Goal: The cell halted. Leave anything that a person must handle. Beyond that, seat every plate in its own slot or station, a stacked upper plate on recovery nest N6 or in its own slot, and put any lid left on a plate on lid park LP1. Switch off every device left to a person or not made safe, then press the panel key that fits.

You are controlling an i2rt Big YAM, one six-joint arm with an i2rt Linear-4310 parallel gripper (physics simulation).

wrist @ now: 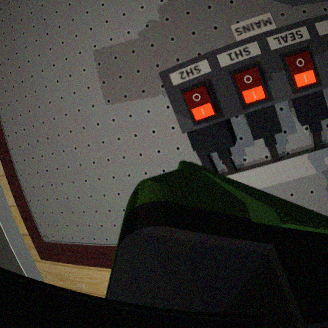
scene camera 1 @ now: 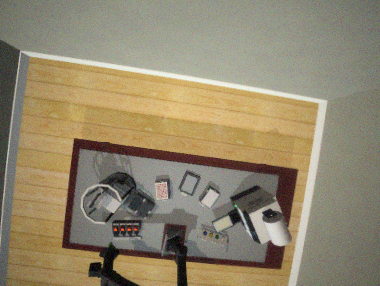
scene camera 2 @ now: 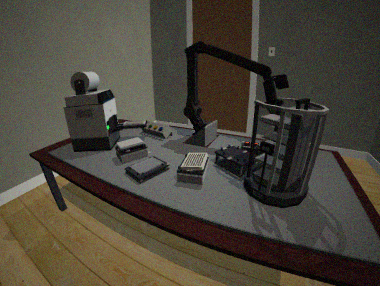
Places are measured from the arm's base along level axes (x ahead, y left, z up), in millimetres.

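Where they show: gripper, between the fingertips: (wrist: pixel 182 173) (scene camera 1: pixel 110 242); arm's base, origin of its link: (scene camera 1: pixel 171 243) (scene camera 2: pixel 202 129).
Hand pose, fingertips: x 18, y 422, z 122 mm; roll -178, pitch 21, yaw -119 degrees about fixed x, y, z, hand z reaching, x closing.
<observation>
Things, the pixels of their top centre, and the offset from my fingertips. "pt": a spot on its surface instead.
- switch box, centre of its top: (wrist: pixel 288 113) (scene camera 2: pixel 260 141) (scene camera 1: pixel 125 233) dx +2, dy -61, dz -131 mm
- SH1, centre of its top: (wrist: pixel 250 85) dx +30, dy -31, dz -131 mm
- SEAL, centre of its top: (wrist: pixel 302 69) dx +38, dy -80, dz -131 mm
- red-topped well plate, centre of its top: (scene camera 2: pixel 195 158) (scene camera 1: pixel 161 191) dx +375, dy -277, dz -106 mm
- white-lidded plate, centre of its top: (scene camera 2: pixel 129 142) (scene camera 1: pixel 210 198) dx +378, dy -645, dz -101 mm
- open frame station, a spot on its surface: (scene camera 2: pixel 147 167) (scene camera 1: pixel 187 181) pt dx +467, dy -455, dz -150 mm
- key panel, centre of its top: (scene camera 2: pixel 155 123) (scene camera 1: pixel 213 240) dx +62, dy -731, dz -100 mm
- tall carousel rack, centre of its top: (scene camera 2: pixel 291 97) (scene camera 1: pixel 100 205) dx +323, dy +47, dz +162 mm
- dark shaker unit, centre of its top: (scene camera 2: pixel 236 150) (scene camera 1: pixel 140 207) dx +226, dy -144, dz -108 mm
- sealer, centre of its top: (scene camera 2: pixel 86 71) (scene camera 1: pixel 280 234) dx +360, dy -983, dz +272 mm
My gripper (scene camera 1: pixel 110 245) (wrist: pixel 182 173) is shut and empty. It hangs just off the near side of the switch box (scene camera 1: pixel 126 229) (wrist: pixel 224 97), above the table's front edge. In the wrist view the rocker switches SH2 (wrist: pixel 199 103), SH1 (wrist: pixel 250 85) and SEAL (wrist: pixel 300 69) all glow orange. A red-topped well plate (scene camera 1: pixel 161 189) (scene camera 2: pixel 194 160) sits on a nest. A white-lidded plate (scene camera 1: pixel 209 197) (scene camera 2: pixel 131 143) sits on another. An open frame station (scene camera 1: pixel 189 182) (scene camera 2: pixel 147 167) lies between them. A plate (scene camera 1: pixel 223 223) rests on the sealer's tray. The key panel (scene camera 1: pixel 213 235) (scene camera 2: pixel 156 129) has several coloured keys.
A tall carousel rack (scene camera 1: pixel 88 192) (scene camera 2: pixel 290 106) stands at the left end, with a dark shaker unit (scene camera 1: pixel 141 204) (scene camera 2: pixel 231 155) beside it. The sealer (scene camera 1: pixel 261 215) (scene camera 2: pixel 90 123), with a roll on top, stands at the other end. The arm's base (scene camera 1: pixel 173 234) is mid-front.
</observation>
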